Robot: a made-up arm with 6 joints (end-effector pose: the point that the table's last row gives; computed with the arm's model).
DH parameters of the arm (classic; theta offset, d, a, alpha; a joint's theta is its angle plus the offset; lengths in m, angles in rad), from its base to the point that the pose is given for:
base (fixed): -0.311 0 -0.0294 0
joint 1: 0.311 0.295 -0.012 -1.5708
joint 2: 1.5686 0 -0.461 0
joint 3: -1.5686 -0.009 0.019 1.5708
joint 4: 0 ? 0.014 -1.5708
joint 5: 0 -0.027 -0.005 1.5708
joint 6: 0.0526 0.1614 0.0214 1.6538
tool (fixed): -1.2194 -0.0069 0 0
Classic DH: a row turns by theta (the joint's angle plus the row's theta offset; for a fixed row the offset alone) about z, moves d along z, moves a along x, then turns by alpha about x.
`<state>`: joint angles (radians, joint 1 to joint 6).
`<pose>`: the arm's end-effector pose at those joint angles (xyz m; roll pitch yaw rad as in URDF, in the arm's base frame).
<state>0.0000 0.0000 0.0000 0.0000 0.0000 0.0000</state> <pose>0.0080 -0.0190 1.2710 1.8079 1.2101 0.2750</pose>
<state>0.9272 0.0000 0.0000 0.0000 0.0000 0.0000</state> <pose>0.0160 0.0210 1.2710 1.8079 1.2101 1.2022</pose>
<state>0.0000 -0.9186 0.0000 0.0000 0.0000 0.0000</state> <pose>-0.7865 -0.0190 0.9255 1.5799 0.3025 0.1006</pose>
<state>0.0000 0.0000 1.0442 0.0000 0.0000 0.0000</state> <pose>0.4288 -0.0190 0.9725 -1.7060 0.8693 2.9925</pose>
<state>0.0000 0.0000 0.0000 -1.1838 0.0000 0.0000</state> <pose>-0.0283 -0.0350 1.2710 1.8079 1.2101 -0.9088</pose>
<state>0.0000 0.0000 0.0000 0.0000 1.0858 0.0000</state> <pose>0.1428 -0.0190 1.1703 -1.6968 0.8282 2.9994</pose>
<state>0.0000 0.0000 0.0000 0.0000 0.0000 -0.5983</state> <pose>0.0089 -0.0322 1.2710 1.8079 1.2101 -0.3233</pose>
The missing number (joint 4, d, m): 0.353
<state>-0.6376 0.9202 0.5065 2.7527 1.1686 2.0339</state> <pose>0.6257 -0.4000 0.7560 1.0396 0.9220 -2.2641</pose>
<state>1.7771 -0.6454 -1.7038 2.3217 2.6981 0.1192</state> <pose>0.0059 -0.4141 0.5102 0.9044 0.2298 -0.6991</pose>
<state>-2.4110 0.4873 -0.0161 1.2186 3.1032 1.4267</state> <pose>-0.2549 -0.2178 0.8580 0.5843 -1.3816 -1.6464</pose>
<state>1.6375 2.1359 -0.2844 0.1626 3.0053 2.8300</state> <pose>-0.0377 0.5522 -0.0879 -1.1141 0.4993 1.6930</pose>
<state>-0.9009 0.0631 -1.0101 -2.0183 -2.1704 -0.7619</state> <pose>-0.0451 0.2277 0.9500 -3.1368 -0.1289 2.7302</pose>
